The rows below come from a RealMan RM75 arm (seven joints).
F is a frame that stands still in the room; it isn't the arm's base.
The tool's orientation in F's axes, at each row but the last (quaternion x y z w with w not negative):
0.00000, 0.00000, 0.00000, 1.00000
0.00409, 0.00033, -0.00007, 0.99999
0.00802, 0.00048, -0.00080, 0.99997
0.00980, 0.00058, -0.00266, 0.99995
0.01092, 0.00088, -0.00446, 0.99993
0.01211, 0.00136, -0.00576, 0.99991
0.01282, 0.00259, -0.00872, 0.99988
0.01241, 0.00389, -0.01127, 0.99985
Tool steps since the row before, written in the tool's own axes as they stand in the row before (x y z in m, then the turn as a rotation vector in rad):
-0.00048, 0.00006, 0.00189, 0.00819, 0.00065, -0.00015
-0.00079, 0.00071, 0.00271, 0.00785, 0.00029, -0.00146
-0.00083, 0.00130, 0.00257, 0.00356, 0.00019, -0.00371
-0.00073, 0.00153, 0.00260, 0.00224, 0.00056, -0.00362
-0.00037, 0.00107, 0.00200, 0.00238, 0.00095, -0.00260
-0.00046, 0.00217, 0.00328, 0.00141, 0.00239, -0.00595
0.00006, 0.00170, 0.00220, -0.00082, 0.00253, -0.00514
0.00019, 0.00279, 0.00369, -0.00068, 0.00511, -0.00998
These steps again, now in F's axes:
-0.00048, 0.00006, 0.00189, 0.00819, 0.00065, -0.00015
-0.00079, 0.00069, 0.00272, 0.00785, 0.00030, -0.00146
-0.00083, 0.00126, 0.00259, 0.00356, 0.00024, -0.00371
-0.00072, 0.00148, 0.00263, 0.00224, 0.00062, -0.00361
-0.00036, 0.00103, 0.00202, 0.00238, 0.00099, -0.00258
-0.00043, 0.00210, 0.00333, 0.00142, 0.00252, -0.00589
0.00010, 0.00164, 0.00224, -0.00080, 0.00268, -0.00507
0.00028, 0.00269, 0.00376, -0.00064, 0.00537, -0.00984

